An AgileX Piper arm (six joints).
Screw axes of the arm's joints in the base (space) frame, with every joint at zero. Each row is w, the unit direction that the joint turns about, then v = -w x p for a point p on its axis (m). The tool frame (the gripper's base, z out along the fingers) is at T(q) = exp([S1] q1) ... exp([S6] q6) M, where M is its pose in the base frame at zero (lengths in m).
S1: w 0 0 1 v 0 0 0
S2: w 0 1 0 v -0.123 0 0
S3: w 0 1 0 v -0.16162 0 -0.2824
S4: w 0.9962 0 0.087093 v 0 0.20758 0
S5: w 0 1 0 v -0.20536 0 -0.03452
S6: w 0.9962 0 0.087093 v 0 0.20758 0
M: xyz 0.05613 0 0.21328 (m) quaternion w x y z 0.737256 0 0.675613 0
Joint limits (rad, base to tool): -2.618..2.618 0..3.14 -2.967..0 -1.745..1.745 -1.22..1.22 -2.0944..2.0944
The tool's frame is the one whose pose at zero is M.
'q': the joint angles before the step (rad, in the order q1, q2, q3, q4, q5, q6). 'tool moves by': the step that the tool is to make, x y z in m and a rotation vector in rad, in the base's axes. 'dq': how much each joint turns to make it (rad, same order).
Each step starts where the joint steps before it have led.
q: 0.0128, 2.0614, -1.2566, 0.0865, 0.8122, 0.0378
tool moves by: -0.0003, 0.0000, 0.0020, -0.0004, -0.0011, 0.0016
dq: 0.0001, -0.0052, -0.0003, -0.0008, 0.0045, -0.0007
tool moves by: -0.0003, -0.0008, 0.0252, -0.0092, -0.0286, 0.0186
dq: -0.0001, -0.0569, -0.0196, -0.0148, 0.0486, -0.0065
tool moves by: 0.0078, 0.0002, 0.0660, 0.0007, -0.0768, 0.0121
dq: 0.0000, -0.0937, -0.1347, -0.0062, 0.1519, -0.0001
